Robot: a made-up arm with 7 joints. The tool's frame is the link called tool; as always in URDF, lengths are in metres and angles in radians. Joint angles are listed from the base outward.
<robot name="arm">
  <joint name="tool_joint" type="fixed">
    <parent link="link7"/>
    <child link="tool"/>
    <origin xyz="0 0 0" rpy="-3.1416 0 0"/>
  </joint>
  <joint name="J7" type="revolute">
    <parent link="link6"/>
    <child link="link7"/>
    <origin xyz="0.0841 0 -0.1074" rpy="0 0 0"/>
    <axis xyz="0 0.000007 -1"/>
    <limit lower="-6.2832" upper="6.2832"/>
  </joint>
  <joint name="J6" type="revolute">
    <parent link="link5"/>
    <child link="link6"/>
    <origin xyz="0 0 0" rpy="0 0 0"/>
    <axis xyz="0 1 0.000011"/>
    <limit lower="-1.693" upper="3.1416"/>
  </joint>
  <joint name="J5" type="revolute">
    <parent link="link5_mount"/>
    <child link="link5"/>
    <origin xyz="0.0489 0 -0.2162" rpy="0 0 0"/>
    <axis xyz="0 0.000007 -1"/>
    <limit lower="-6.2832" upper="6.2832"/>
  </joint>
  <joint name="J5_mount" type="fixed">
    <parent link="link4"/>
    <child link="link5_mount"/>
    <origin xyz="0.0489 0 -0.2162" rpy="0 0 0"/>
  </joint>
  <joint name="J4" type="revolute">
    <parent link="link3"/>
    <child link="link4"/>
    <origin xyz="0.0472 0 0" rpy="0 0 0"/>
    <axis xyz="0 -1 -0.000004"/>
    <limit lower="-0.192" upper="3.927"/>
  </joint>
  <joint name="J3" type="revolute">
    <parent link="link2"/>
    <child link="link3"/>
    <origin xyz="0 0 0.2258" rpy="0 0 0"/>
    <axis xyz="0 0 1"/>
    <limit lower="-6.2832" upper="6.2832"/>
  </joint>
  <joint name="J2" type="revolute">
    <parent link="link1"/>
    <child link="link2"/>
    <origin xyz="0 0 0" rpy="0 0 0"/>
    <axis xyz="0 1 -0.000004"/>
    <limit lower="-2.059" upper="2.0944"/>
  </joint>
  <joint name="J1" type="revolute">
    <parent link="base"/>
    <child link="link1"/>
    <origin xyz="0 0 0.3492" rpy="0 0 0"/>
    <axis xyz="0 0 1"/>
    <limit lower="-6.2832" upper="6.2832"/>
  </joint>
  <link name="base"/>
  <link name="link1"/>
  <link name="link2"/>
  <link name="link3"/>
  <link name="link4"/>
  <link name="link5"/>
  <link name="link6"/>
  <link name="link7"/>
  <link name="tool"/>
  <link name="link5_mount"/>
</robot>
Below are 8 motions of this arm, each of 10 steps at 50 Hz.
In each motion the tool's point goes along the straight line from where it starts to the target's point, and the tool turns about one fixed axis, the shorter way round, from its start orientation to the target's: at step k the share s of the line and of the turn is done. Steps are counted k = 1, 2, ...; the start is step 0. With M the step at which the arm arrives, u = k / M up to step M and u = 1 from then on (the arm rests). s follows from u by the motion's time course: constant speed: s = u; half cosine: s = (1 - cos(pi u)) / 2; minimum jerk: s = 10 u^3 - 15 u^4 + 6 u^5.
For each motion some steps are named. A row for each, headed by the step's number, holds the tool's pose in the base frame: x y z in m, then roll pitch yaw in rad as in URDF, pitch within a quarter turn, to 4 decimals.
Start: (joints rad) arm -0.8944 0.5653 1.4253 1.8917 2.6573 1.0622 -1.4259
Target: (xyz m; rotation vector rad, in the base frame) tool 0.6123 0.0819 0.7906 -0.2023 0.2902 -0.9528
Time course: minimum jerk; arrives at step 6
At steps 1, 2, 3, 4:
1: 0.6210 0.0718 0.7767 -0.2994 0.1294 -1.0320
2: 0.6194 0.0736 0.7792 -0.3004 0.1340 -1.0237
3: 0.6168 0.0767 0.7834 -0.3019 0.1417 -1.0099
4: 0.6142 0.0797 0.7876 -0.3033 0.1494 -0.9962

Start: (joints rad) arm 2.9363 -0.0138 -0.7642 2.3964 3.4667 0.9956 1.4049
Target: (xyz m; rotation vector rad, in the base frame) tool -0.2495 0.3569 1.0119 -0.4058 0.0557 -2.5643
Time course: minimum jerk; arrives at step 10
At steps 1, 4, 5, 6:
1: -0.1631 0.2747 1.0848 -0.2479 -0.2695 -2.4606
4: -0.1900 0.3003 1.0621 -0.2099 -0.2738 -2.4954
5: -0.2059 0.3155 1.0487 -0.1874 -0.2758 -2.5160
6: -0.2218 0.3306 1.0353 -0.1648 -0.2773 -2.5366

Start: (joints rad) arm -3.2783 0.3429 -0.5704 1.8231 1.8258 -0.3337 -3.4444
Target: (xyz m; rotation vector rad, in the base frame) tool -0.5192 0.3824 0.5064 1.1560 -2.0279 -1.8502
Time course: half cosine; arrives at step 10
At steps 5, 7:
5: -0.4802 0.4105 0.5615 1.7176 0.3157 -2.4937
7: -0.5031 0.3940 0.5291 1.7709 0.3529 -2.4415

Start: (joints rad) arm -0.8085 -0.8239 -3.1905 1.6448 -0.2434 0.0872 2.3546
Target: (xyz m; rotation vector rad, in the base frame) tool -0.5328 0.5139 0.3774 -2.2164 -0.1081 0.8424
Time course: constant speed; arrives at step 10
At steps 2, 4, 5, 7, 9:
2: -0.4949 0.5216 0.2512 -2.4125 0.3604 0.3142
4: -0.5044 0.5197 0.2827 -2.3653 0.4135 0.3279
5: -0.5091 0.5187 0.2985 -2.3409 0.4399 0.3359
7: -0.5186 0.5168 0.3301 -2.2905 0.4919 0.3544
9: -0.5281 0.5149 0.3616 -2.2375 0.5431 0.3765

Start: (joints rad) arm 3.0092 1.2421 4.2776 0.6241 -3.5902 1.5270 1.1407
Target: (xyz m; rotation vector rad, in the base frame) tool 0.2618 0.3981 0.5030 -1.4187 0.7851 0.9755
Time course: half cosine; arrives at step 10
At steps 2, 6, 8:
2: 0.2046 0.4508 0.4868 -1.3627 1.1619 0.5461
6: 0.2399 0.4182 0.4968 -1.4480 1.1413 0.3187
8: 0.2558 0.4037 0.5013 -1.4808 1.1298 0.2221

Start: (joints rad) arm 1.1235 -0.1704 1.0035 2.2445 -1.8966 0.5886 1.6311
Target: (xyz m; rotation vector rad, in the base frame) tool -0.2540 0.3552 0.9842 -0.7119 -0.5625 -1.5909
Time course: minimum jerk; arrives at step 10
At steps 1, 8, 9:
1: -0.2858 0.2600 1.0316 -0.1486 -0.6753 -1.5086
8: -0.2559 0.3496 0.9870 -0.0643 -0.7986 -1.6583
9: -0.2543 0.3544 0.9846 -0.0588 -0.8048 -1.6671

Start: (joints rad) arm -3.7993 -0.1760 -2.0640 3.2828 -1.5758 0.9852 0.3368
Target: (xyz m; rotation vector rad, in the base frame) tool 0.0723 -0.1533 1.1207 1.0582 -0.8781 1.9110
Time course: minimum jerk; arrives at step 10
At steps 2, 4, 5, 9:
2: 0.0104 -0.1731 1.1103 -0.6899 -1.0002 2.7221
4: 0.0274 -0.1676 1.1132 -0.6300 -1.0279 2.6600
5: 0.0394 -0.1638 1.1152 -0.5842 -1.0462 2.6127
9: 0.0717 -0.1535 1.1206 -0.4449 -1.0892 2.4693

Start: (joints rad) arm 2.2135 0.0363 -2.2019 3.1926 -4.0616 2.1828 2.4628
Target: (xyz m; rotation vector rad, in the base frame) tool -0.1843 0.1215 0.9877 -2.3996 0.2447 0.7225
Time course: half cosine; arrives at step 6
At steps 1, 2, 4, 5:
1: -0.1716 0.1252 0.9972 -2.4533 0.6166 0.0192
2: -0.1741 0.1245 0.9953 -2.4605 0.6105 0.0152
4: -0.1809 0.1225 0.9902 -2.4798 0.5935 0.0048
5: -0.1834 0.1218 0.9884 -2.4868 0.5873 0.0011

